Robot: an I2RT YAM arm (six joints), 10 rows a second.
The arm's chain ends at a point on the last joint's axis. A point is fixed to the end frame.
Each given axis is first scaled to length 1.
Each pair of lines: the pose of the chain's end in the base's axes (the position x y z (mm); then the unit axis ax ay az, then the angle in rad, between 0 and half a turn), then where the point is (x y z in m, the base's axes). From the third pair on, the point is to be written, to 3 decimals.
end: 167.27 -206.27 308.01 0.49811 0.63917 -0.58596 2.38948
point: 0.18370 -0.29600 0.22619
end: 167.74 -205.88 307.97 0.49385 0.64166 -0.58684 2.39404
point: 0.18369 -0.29548 0.22591
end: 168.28 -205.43 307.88 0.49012 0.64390 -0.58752 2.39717
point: 0.184 -0.295 0.226
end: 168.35 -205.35 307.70 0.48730 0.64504 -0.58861 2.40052
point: 0.184 -0.295 0.225
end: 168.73 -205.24 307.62 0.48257 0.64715 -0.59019 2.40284
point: 0.184 -0.295 0.225
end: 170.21 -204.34 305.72 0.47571 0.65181 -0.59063 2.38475
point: 0.187 -0.294 0.224
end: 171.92 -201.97 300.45 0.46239 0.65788 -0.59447 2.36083
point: 0.191 -0.293 0.221
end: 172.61 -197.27 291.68 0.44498 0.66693 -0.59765 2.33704
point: 0.195 -0.289 0.213
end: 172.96 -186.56 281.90 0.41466 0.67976 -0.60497 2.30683
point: 0.198 -0.279 0.206
